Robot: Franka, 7 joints.
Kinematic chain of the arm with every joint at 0, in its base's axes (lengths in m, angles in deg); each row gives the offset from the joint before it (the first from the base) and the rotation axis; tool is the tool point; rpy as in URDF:
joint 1: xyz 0 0 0.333 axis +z
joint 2: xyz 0 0 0 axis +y
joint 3: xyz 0 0 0.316 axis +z
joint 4: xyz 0.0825 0 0 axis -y
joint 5: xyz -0.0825 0 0.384 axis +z
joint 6: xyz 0 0 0 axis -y
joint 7: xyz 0.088 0 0 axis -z
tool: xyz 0 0 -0.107 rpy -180 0 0
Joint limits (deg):
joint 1: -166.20..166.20
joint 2: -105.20..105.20
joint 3: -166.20..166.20
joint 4: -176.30..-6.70
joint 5: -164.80..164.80
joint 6: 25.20..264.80
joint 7: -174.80..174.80
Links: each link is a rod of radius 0.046 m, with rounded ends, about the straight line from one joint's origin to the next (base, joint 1, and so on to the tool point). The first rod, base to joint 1, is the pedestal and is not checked.
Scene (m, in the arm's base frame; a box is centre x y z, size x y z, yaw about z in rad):
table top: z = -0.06
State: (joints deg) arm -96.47 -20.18 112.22 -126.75 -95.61 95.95 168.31
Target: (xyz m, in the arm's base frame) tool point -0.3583 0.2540 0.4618
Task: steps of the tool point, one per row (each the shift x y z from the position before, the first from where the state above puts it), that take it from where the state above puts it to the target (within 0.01 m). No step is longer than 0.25 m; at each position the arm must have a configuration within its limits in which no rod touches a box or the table.
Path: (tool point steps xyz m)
1: -0.0757 0.1860 -0.0259
2: -0.1436 0.1447 -0.0069
3: -0.1874 0.0762 0.0105
4: -0.1976 -0.0054 0.0241
5: -0.1716 -0.0832 0.0331
6: -0.1164 -0.1414 0.0366

